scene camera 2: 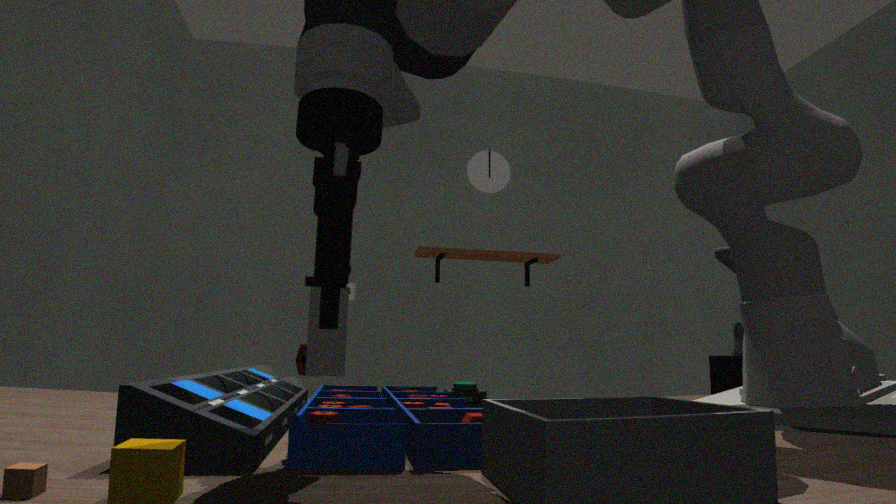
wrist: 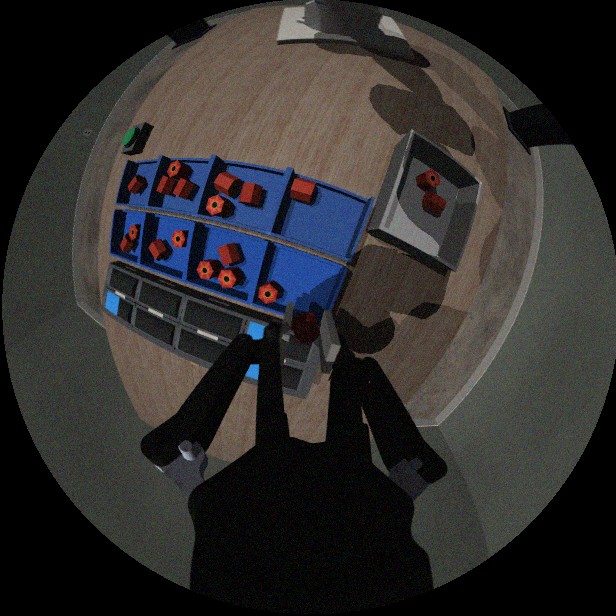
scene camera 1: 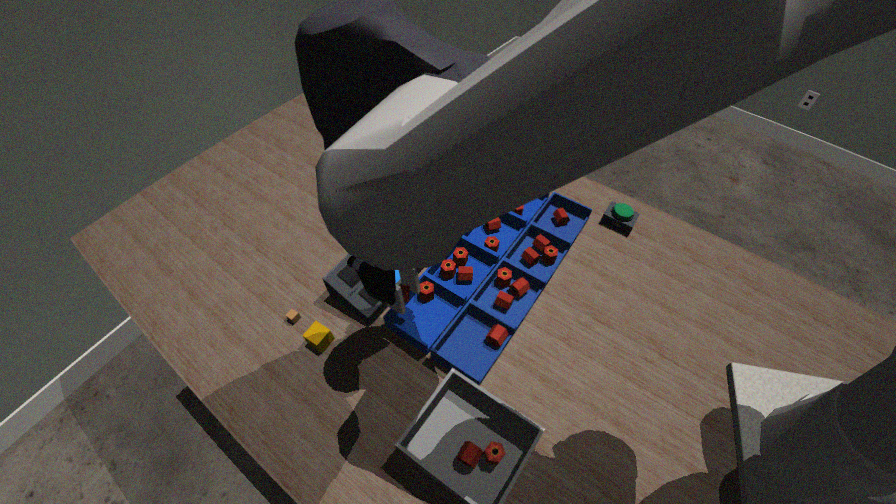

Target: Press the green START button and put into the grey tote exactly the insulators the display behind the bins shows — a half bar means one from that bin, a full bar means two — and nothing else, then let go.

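Note:
My gripper (wrist: 306, 330) is shut on a red insulator (wrist: 305, 325) and holds it in the air above the near end of the blue bins (scene camera 1: 494, 275), close to the display (scene camera 2: 216, 401). It also shows in scene camera 2 (scene camera 2: 325, 357), with the insulator (scene camera 2: 301, 359) peeking out at its left. The display shows blue bars (scene camera 2: 197, 389) on a few cells. The grey tote (scene camera 1: 466, 438) holds two red insulators (scene camera 1: 479, 452). Several insulators lie in the bins. The green START button (scene camera 1: 622, 211) stands past the bins' far end.
A yellow cube (scene camera 1: 317, 335) and a small brown cube (scene camera 1: 292, 315) lie on the wooden table left of the display. The robot base (scene camera 2: 795, 351) stands at the right. A wall shelf (scene camera 2: 485, 255) hangs behind.

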